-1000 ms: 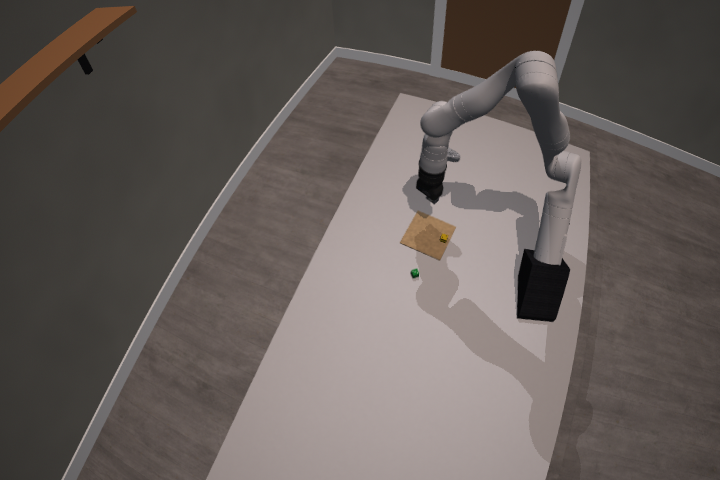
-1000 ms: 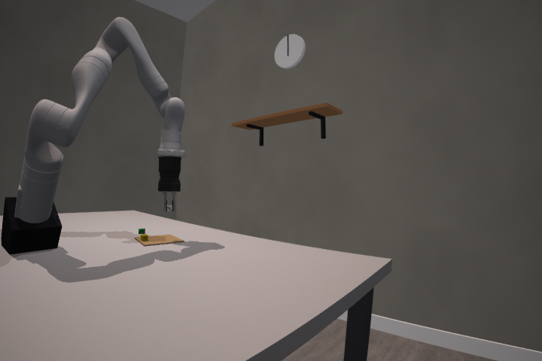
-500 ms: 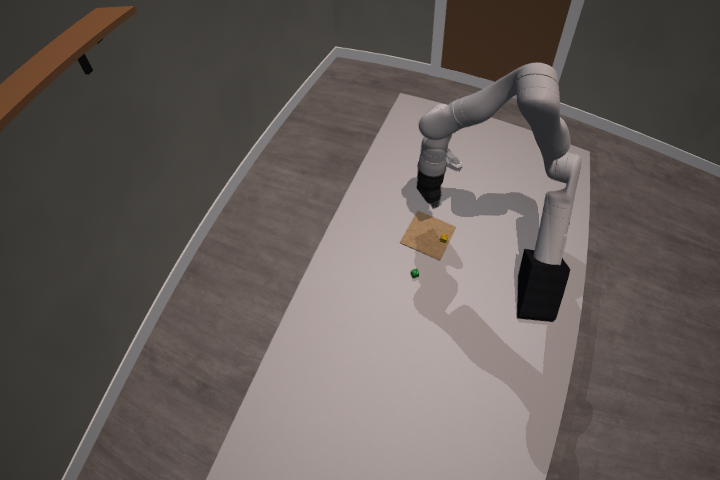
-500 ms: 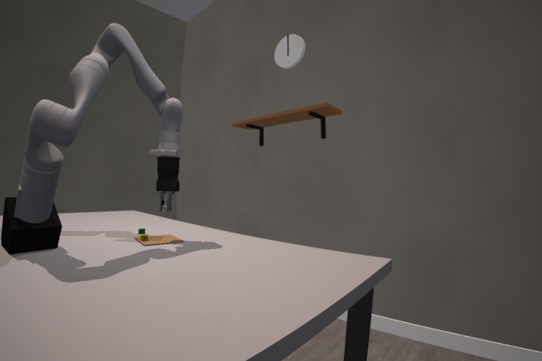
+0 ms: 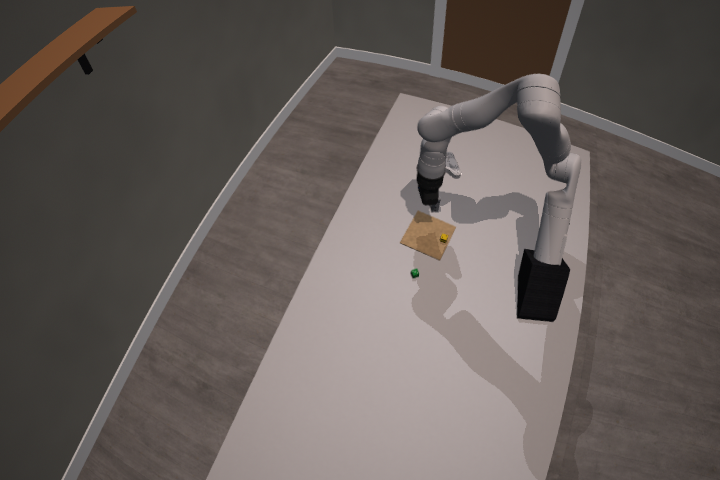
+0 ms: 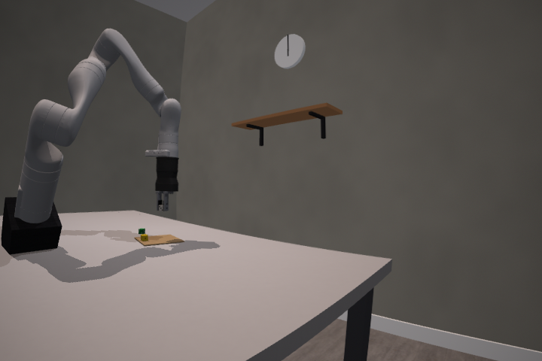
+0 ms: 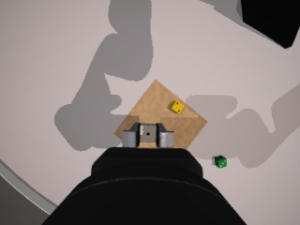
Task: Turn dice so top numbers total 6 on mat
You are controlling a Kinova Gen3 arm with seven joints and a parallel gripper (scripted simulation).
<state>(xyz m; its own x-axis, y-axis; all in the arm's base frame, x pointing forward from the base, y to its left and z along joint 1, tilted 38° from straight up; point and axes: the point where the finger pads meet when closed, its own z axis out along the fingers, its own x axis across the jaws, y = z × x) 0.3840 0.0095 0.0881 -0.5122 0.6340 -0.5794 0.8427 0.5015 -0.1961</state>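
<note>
Right now my hand is 30 mm to the right of the tan mat and 120 mm above it. The rest, counted from my hand: green die 10 mm behind, 180 mm to the left, 110 mm below; yellow die 60 mm behind, 30 mm to the left, 110 mm below; white die 10 mm below.
</note>
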